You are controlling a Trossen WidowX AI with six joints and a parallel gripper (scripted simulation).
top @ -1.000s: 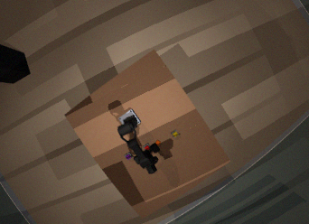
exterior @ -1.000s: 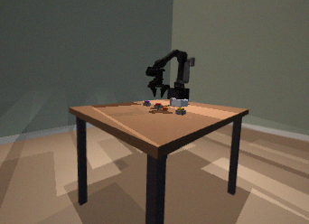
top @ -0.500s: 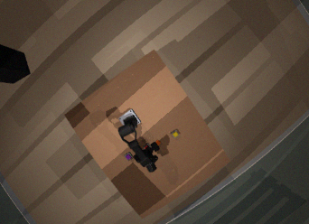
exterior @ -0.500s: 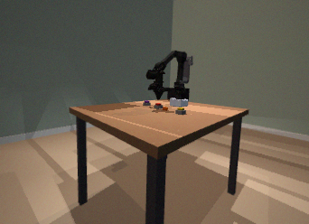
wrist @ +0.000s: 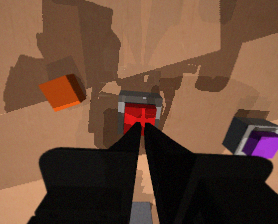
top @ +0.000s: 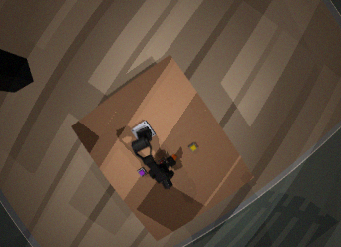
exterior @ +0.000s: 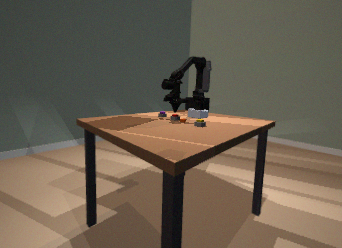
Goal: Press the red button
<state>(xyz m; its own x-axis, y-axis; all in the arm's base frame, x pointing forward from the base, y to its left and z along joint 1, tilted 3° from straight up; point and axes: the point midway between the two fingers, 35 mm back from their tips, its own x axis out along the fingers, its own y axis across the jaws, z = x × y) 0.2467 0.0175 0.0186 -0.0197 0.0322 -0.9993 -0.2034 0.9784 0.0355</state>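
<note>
Right now my gripper tip is 2 cm above the red button. Also, from my gripper tip: purple button: 16 cm to the right, 2 cm below; then orange block: 9 cm to the left, 4 cm below; then yellow button: 2 cm behind, 24 cm to the left, 2 cm below.
</note>
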